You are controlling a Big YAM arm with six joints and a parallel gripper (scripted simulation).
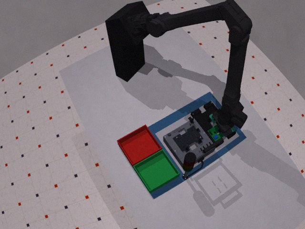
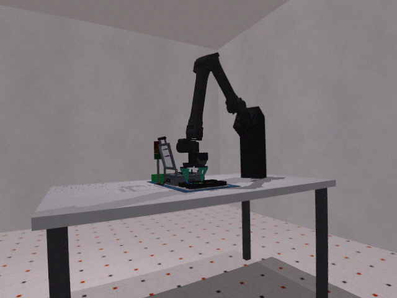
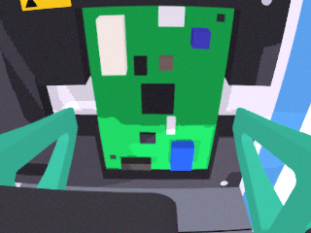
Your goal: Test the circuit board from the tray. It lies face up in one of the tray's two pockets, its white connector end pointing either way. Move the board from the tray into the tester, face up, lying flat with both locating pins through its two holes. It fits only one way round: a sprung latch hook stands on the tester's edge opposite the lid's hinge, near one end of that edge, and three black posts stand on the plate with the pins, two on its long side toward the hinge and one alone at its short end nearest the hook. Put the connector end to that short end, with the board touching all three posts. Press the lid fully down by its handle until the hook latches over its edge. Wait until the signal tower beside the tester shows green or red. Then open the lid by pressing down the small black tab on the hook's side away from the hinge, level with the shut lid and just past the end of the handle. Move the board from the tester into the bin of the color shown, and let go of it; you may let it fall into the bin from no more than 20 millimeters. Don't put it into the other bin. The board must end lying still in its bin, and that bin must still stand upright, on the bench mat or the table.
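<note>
My hand is 2 cm above the green circuit board. Round my hand: latch hook (13 cm to the right, 8 cm behind, 5 cm above); then tester lid (15 cm to the right, 14 cm above, 11 cm ahead); then tester plate (17 cm to the right, 3 cm above, 1 cm behind).
</note>
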